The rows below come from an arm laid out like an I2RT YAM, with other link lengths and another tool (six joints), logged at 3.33 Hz.
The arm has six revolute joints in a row. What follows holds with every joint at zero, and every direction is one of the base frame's. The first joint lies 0.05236 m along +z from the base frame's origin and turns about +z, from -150 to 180 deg. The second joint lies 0.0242 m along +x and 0.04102 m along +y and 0.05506 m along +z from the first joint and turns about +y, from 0 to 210 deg. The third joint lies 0.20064 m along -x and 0.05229 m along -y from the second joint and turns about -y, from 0 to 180 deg. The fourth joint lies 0.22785 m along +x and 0.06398 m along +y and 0.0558 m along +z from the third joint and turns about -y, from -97 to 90 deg. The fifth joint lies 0.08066 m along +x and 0.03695 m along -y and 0.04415 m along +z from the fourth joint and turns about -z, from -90 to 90 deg. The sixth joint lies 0.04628 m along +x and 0.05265 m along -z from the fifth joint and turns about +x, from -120 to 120 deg. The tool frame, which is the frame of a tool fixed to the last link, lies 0.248 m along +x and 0.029 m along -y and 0.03 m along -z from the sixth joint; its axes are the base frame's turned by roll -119.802, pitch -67.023 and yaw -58.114 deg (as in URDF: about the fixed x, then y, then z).
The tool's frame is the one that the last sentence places.
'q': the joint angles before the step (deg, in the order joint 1, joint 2, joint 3, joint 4, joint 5, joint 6). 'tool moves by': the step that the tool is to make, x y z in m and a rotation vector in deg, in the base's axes. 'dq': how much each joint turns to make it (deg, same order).
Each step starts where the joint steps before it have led.
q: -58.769, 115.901, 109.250, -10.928, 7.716, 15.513
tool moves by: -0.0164, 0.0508, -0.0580, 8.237, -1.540, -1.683
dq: 0.936, -9.814, -16.660, -0.223, 0.411, 6.260
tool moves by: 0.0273, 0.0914, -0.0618, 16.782, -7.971, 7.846
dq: -1.582, -7.431, -9.927, -7.798, -15.906, 8.775
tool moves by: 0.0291, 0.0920, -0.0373, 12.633, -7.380, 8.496
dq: -0.729, -5.904, -11.700, -0.248, -15.103, 4.515
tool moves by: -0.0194, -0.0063, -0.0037, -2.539, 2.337, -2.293
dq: -0.083, -3.526, -4.066, 1.177, 3.820, -1.130
